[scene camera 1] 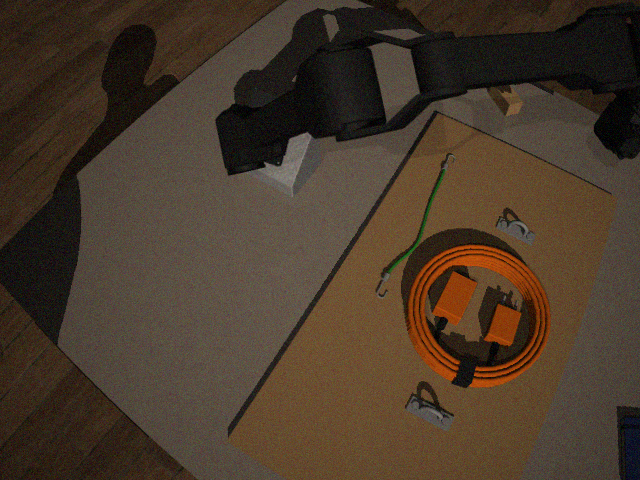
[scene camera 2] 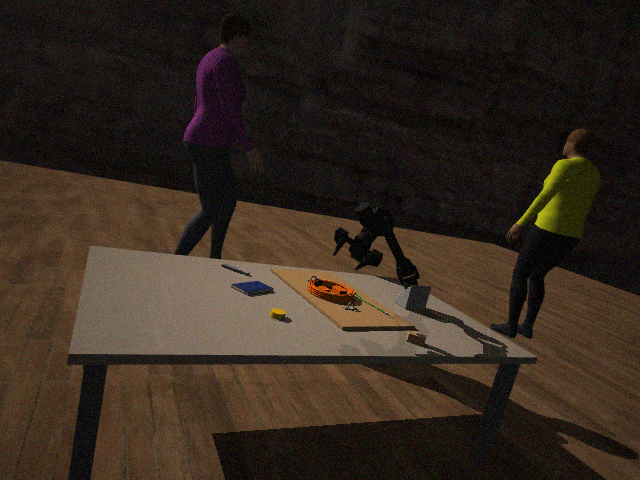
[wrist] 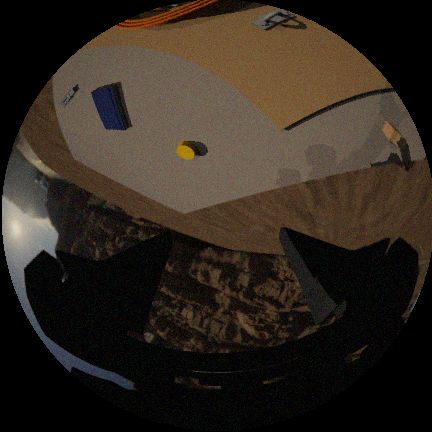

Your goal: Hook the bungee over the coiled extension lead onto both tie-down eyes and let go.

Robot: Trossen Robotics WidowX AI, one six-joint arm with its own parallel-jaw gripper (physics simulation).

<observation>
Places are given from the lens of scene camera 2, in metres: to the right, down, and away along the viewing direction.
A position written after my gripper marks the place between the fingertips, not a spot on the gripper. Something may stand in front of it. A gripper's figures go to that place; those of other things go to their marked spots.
my gripper (scene camera 2: 344, 262): 0.08, 0.08, 1.50
orange coiled extension lead (scene camera 2: 318, 287): -0.01, 0.20, 1.81
</observation>
